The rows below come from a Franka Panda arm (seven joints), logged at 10 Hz.
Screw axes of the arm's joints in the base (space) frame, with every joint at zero. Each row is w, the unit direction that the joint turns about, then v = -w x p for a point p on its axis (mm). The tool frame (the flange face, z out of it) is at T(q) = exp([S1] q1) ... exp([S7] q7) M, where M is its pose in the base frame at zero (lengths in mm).
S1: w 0 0 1 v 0 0 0
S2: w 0 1 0 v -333 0 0
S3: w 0 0 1 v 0 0 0
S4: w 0 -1 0 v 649 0 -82.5
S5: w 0 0 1 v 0 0 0
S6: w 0 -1 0 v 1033 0 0
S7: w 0 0 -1 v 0 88 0
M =
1 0 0 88
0 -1 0 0
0 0 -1 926
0 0 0 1
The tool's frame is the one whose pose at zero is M.
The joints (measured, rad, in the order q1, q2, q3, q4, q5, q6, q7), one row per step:
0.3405 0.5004 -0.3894 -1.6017 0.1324 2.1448 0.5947
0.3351 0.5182 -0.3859 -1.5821 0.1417 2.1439 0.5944
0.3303 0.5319 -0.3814 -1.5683 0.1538 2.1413 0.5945
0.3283 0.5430 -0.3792 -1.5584 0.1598 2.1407 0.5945
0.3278 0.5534 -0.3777 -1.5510 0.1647 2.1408 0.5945
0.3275 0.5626 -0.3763 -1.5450 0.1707 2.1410 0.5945
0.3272 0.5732 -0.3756 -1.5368 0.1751 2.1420 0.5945
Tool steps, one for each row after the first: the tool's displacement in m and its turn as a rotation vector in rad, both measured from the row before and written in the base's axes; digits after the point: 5 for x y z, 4 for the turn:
0.00462 0.00059 -0.00304 0.0038 -0.0018 -0.0029
0.00307 0.00116 -0.00341 0.0084 0.0016 -0.0042
0.00231 0.00113 -0.00309 0.0028 0.0012 -0.0011
0.00179 0.00148 -0.00367 0.0017 0.0023 -0.0001
0.00146 0.00147 -0.00353 0.0030 0.0023 -0.0008
0.00200 0.00120 -0.00331 0.0008 0.0007 -0.0001

